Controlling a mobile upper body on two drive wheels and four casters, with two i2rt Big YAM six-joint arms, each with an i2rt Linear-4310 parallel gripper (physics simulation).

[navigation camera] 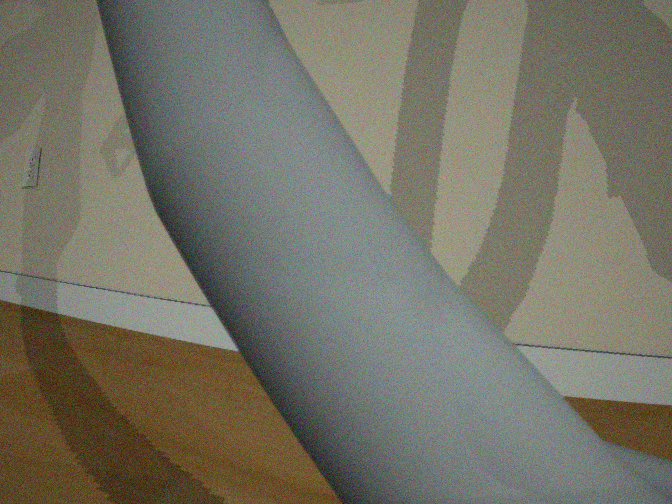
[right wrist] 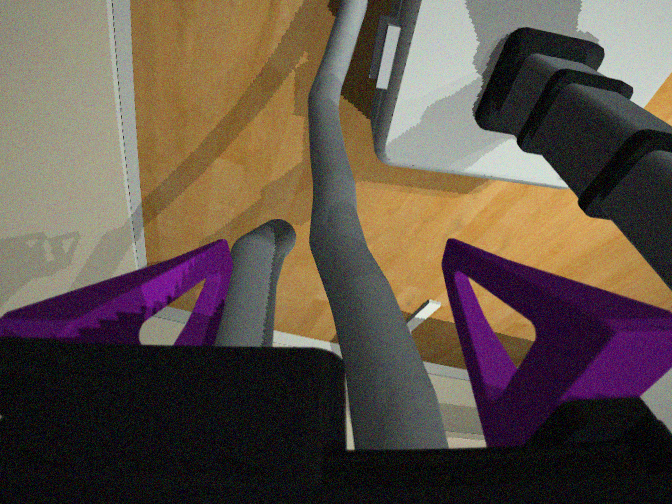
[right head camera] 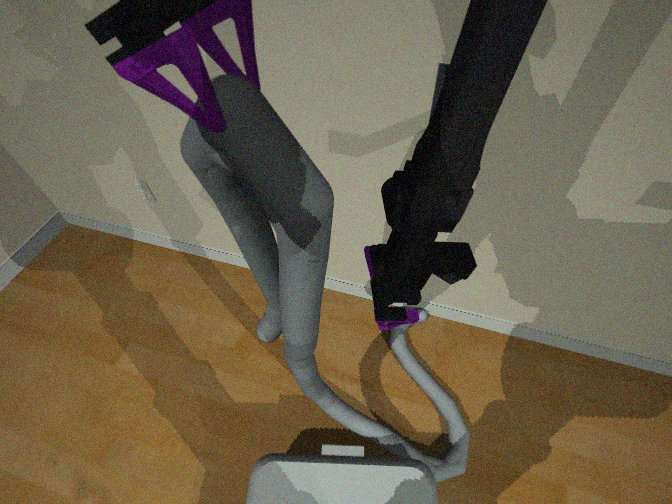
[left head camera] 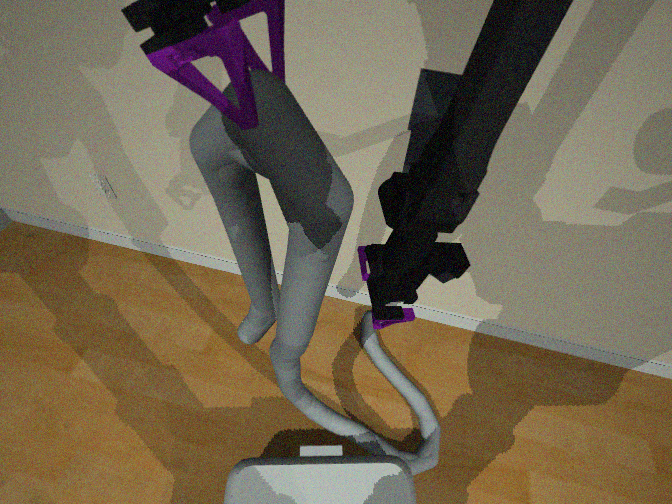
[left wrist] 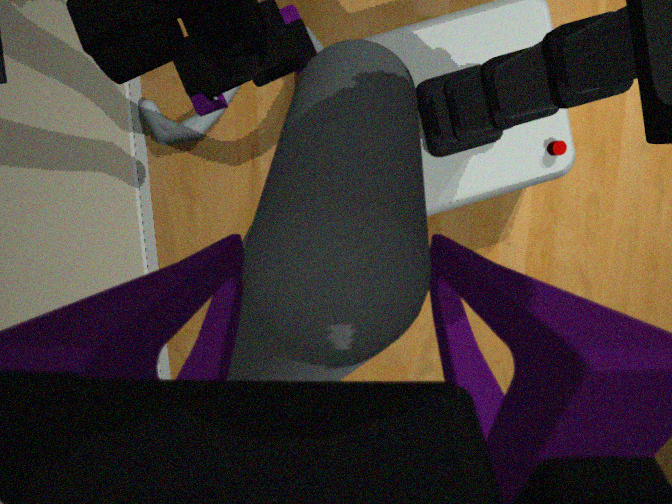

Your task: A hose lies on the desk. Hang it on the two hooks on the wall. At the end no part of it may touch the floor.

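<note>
The grey hose [left head camera: 295, 217] hangs folded from my left gripper [left head camera: 260, 97], which is shut on the thick fold high against the wall; the left wrist view shows it filling the fingers [left wrist: 333, 244]. One short end [left head camera: 255, 325] dangles just above the floor. The other strand drops to the floor, loops beside my base [left head camera: 420, 439] and rises thin to my right gripper [left head camera: 388, 319]. The right gripper is open, low near the baseboard, with this thin strand [right wrist: 347, 260] and its curled tip [right wrist: 260, 271] between the spread fingers [right wrist: 336, 254]. No hooks are in view.
My grey base [left head camera: 320, 480] is at the bottom centre, with a red button [left wrist: 556, 147]. The beige wall and its baseboard [left head camera: 542, 336] run behind both arms. A small wall outlet [left head camera: 106, 187] is at the left. The hose fills the navigation view [navigation camera: 325, 271].
</note>
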